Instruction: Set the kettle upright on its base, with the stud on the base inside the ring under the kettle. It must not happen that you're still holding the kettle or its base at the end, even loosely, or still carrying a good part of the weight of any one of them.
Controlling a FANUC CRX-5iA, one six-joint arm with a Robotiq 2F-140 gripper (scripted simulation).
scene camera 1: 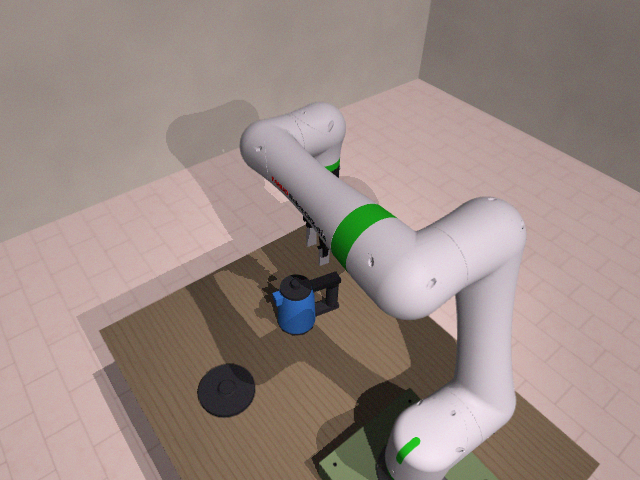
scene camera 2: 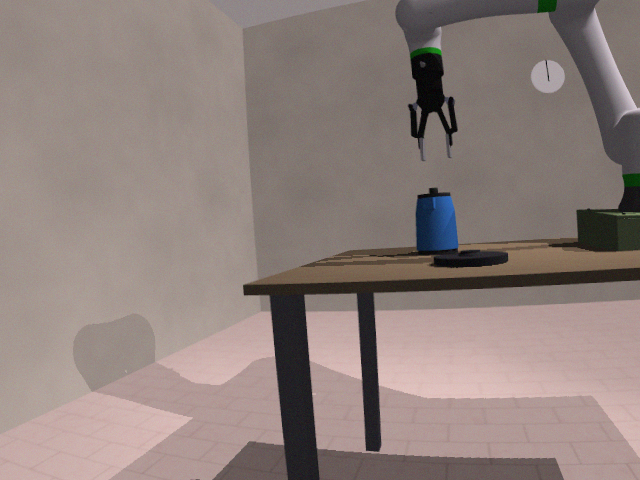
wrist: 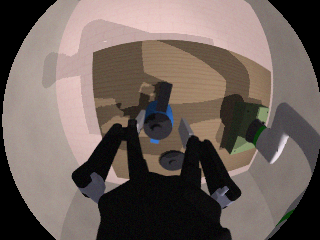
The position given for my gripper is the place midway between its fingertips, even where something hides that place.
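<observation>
I see my gripper [scene camera 2: 436, 159], and the wrist view shows me the gripper [wrist: 162, 120] too. There is a blue kettle [scene camera 1: 297, 310]; I see the blue kettle [scene camera 2: 436, 232] again, and the wrist view has the blue kettle [wrist: 160, 117] as well. I also see a round black base [scene camera 1: 227, 390], the same round black base [scene camera 2: 466, 258] that scene camera 2 shows me.
</observation>
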